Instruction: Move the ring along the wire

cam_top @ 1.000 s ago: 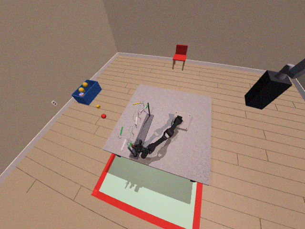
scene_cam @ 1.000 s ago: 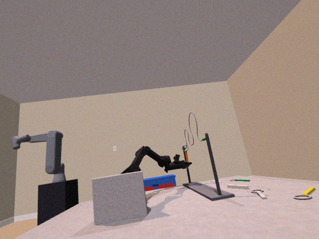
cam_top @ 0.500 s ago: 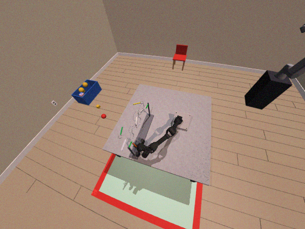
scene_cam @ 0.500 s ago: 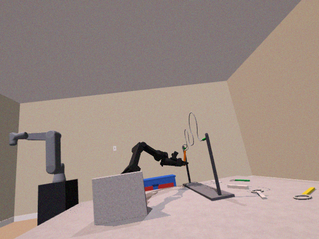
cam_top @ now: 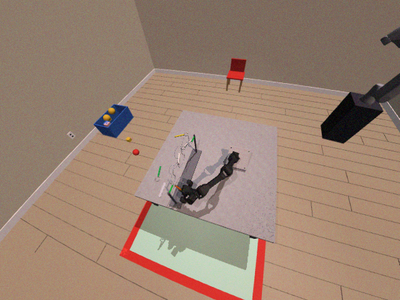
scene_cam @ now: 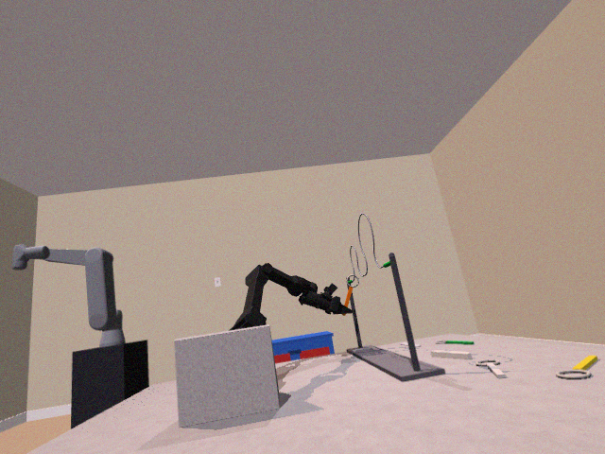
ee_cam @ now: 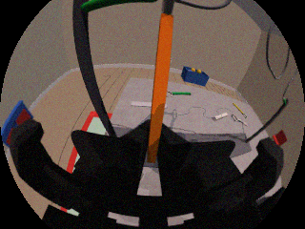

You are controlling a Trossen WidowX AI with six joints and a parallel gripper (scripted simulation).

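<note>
My gripper tip is now 80 mm below the orange-handled ring and 10 mm short of it.
</note>
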